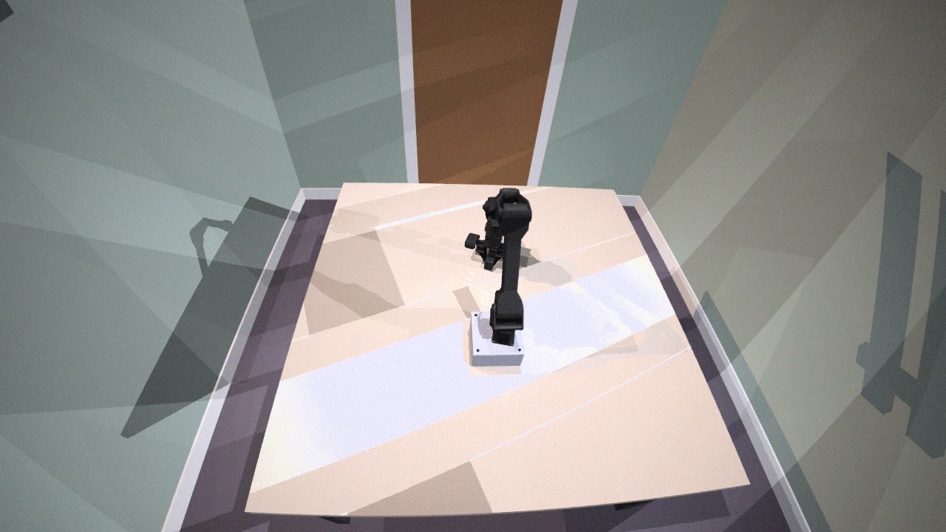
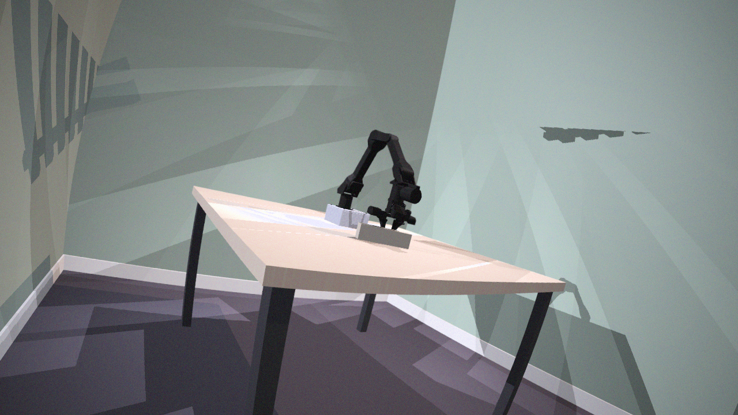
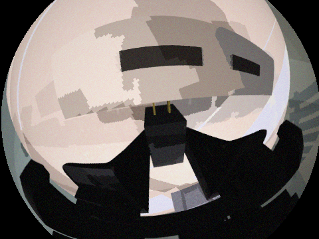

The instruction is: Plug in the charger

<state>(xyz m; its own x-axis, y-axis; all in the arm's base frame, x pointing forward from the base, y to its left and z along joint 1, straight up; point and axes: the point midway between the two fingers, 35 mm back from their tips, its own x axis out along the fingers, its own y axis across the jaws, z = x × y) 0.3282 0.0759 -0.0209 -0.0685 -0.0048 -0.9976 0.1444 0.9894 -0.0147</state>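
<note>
My gripper tip is now 20 mm short of the two-prong charger and 10 mm below it.
</note>
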